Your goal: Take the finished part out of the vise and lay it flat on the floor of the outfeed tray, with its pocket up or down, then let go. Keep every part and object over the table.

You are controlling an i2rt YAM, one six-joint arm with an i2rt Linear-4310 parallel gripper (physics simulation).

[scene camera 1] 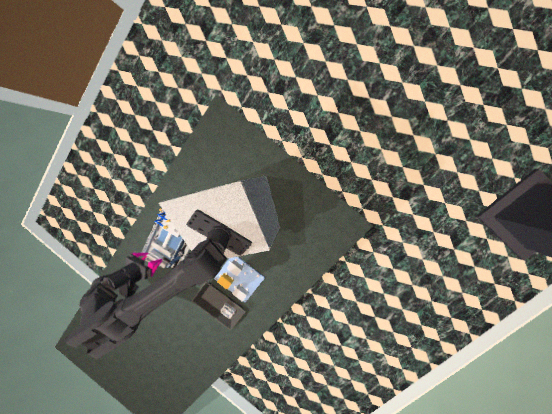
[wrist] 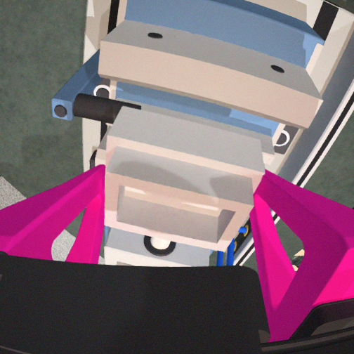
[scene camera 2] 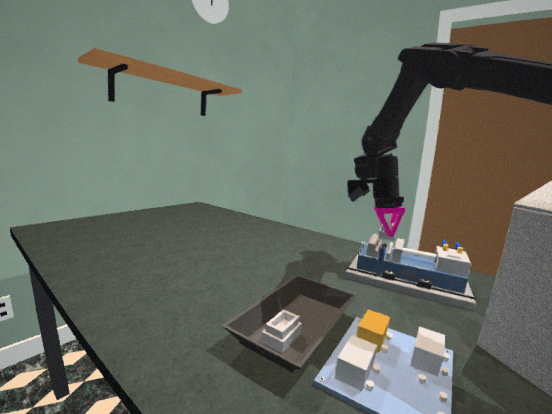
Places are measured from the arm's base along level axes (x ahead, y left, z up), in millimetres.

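Pixels of known places: gripper, fingertip midpoint: point(scene camera 1: 155, 256) point(scene camera 2: 389, 234); arm's base, origin of the base link: point(scene camera 1: 220, 232).
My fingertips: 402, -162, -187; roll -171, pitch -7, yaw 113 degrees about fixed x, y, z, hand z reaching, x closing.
Note:
Ahead of a thing's pixels: the offset from my fingertips to its middle, as dx, dy, dz. "pt": to the spot under its first point.
My gripper point(scene camera 1: 148, 261) point(scene camera 2: 390, 232) point(wrist: 177, 176), with magenta fingers pointing down, is shut on the finished part point(wrist: 175, 197), a pale stepped block. Its pocket faces the wrist camera. In scene camera 2 the part is mostly hidden by the fingers, at or just above the jaw tops. The blue and grey vise @[-60, -22, -68] point(scene camera 1: 167, 244) point(scene camera 2: 415, 272) point(wrist: 210, 72) stands below, its jaws apart. The dark outfeed tray @[pt +62, +316, -106] point(scene camera 1: 210, 299) point(scene camera 2: 320, 312) lies apart from the vise. Another pale part @[+28, +414, -88] point(scene camera 1: 228, 311) point(scene camera 2: 282, 330) sits in it, near one end, pocket up.
A light blue plate @[-132, +343, -114] point(scene camera 1: 253, 280) point(scene camera 2: 400, 392) with small pegs lies beside the tray, carrying an orange block @[-84, +304, -92] point(scene camera 1: 225, 281) point(scene camera 2: 373, 327) and two white blocks. A tall speckled grey box point(scene camera 1: 220, 200) point(scene camera 2: 520, 280) stands close to the vise and plate, with the upper arm reaching near it.

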